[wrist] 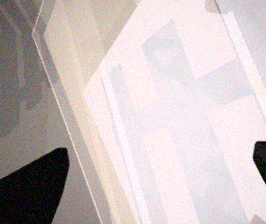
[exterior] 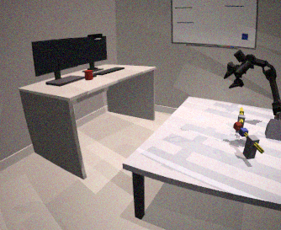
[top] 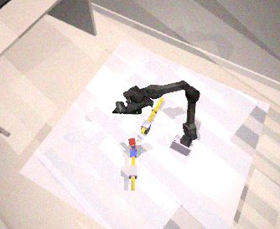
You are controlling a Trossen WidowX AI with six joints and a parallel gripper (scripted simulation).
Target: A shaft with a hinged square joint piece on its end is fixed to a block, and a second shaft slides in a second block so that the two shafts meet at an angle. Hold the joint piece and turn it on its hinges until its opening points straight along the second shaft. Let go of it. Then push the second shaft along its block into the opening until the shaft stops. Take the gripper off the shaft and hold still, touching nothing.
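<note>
The red joint piece is 260 mm below my gripper tip, 110 mm behind it and 40 mm to the left of it.
</note>
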